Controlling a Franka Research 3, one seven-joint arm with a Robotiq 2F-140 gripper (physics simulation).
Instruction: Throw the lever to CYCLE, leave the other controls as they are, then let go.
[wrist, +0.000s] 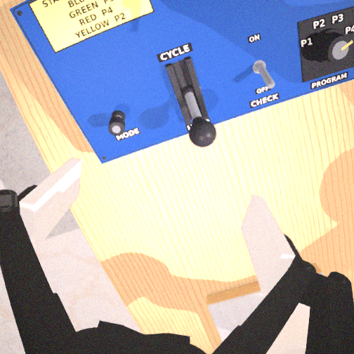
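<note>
The lever, with a grey shaft and a black ball knob (202, 132), stands in a black slotted bracket on the blue panel (135, 80). Its knob points to the lower end, away from the CYCLE label (174, 52), and partly covers the label at that end. My gripper (164, 195) is open, with nothing between its two pale fingertips. The fingertips are below the knob in the view, one to its left and one to its right.
A small black MODE control (117, 123) is left of the lever. The CHECK toggle (263, 74) tilts towards OFF. The PROGRAM knob (339, 50) is at the right edge, its mark towards P4. A yellow status card (92, 22) is at the upper left. The panel is on a wooden table (200, 215).
</note>
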